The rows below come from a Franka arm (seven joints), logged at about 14 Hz.
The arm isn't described. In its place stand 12 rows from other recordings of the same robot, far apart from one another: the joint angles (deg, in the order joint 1, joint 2, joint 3, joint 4, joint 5, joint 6, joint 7), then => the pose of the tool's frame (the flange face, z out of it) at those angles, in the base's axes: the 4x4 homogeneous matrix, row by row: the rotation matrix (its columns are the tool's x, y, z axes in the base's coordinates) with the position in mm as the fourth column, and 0 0 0 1 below.
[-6.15 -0.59 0.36 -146.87 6.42 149.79 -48.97] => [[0.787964 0.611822 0.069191 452.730], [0.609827 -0.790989 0.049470 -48.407], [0.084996 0.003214 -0.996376 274.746], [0 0 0 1]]
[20.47 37.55 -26.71 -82.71 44.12 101.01 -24.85] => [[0.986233 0.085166 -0.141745 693.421], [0.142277 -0.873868 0.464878 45.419], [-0.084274 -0.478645 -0.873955 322.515], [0 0 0 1]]
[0.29 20.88 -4.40 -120.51 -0.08 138.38 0.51] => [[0.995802 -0.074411 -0.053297 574.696], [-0.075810 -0.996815 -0.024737 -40.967], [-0.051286 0.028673 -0.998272 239.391], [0 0 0 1]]
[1.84 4.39 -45.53 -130.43 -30.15 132.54 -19.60] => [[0.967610 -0.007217 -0.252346 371.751], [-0.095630 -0.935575 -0.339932 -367.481], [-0.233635 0.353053 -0.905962 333.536], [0 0 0 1]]
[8.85 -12.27 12.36 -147.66 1.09 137.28 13.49] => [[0.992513 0.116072 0.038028 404.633], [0.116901 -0.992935 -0.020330 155.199], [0.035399 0.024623 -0.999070 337.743], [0 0 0 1]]
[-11.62 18.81 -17.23 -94.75 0.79 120.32 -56.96] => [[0.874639 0.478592 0.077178 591.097], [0.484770 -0.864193 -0.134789 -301.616], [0.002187 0.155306 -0.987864 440.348], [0 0 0 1]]
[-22.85 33.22 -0.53 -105.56 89.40 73.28 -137.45] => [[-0.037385 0.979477 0.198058 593.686], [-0.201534 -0.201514 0.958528 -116.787], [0.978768 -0.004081 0.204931 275.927], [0 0 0 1]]
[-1.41 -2.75 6.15 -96.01 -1.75 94.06 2.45] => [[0.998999 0.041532 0.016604 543.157], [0.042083 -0.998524 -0.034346 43.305], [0.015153 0.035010 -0.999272 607.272], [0 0 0 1]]
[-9.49 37.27 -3.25 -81.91 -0.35 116.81 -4.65] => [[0.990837 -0.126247 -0.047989 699.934], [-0.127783 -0.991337 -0.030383 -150.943], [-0.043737 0.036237 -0.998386 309.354], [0 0 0 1]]
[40.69 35.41 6.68 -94.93 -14.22 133.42 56.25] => [[0.991400 -0.014497 0.130060 477.901], [-0.011192 -0.999597 -0.026106 498.596], [0.130386 0.024426 -0.991162 257.448], [0 0 0 1]]
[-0.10 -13.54 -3.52 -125.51 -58.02 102.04 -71.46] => [[0.035338 0.998071 -0.051046 471.141], [0.569168 -0.062085 -0.819874 -104.864], [-0.821462 -0.000081 -0.570264 508.173], [0 0 0 1]]
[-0.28 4.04 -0.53 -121.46 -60.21 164.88 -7.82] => [[0.430367 0.560677 0.707408 584.967], [0.891722 -0.385683 -0.236814 41.321], [0.140059 0.732728 -0.665953 436.305], [0 0 0 1]]
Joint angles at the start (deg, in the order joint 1, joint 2, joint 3, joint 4, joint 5, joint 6, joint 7): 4.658, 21.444, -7.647, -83.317, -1.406, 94.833, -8.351
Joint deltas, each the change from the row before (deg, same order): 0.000, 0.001, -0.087, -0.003, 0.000, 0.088, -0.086; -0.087, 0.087, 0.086, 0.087, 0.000, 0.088, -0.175; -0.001, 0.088, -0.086, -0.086, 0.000, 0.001, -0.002; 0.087, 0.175, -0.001, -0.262, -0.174, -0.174, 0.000; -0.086, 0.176, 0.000, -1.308, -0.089, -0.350, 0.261; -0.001, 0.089, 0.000, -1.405, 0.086, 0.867, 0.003; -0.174, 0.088, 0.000, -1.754, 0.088, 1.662, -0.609; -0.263, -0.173, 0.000, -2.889, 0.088, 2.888, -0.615; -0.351, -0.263, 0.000, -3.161, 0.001, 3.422, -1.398
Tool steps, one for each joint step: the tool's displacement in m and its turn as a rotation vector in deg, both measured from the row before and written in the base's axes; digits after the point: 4 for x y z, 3 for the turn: 0.0001, -0.0009, 0.0001, -0.020, -0.081, 0.010; 0.0006, -0.0001, -0.0002, 0.047, -0.074, 0.176; -0.0001, -0.0009, -0.0016, -0.034, 0.170, -0.083; -0.0006, 0.0006, -0.0043, -0.164, 0.619, 0.105; -0.0038, -0.0015, -0.0128, -0.080, 1.816, -0.409; -0.0019, -0.0002, -0.0112, 0.106, 0.621, -0.033; -0.0016, -0.0023, -0.0130, 0.233, 0.216, 0.427; -0.0036, -0.0035, -0.0176, 0.261, -0.136, 0.371; -0.0045, -0.0046, -0.0180, 0.348, -0.435, 1.099
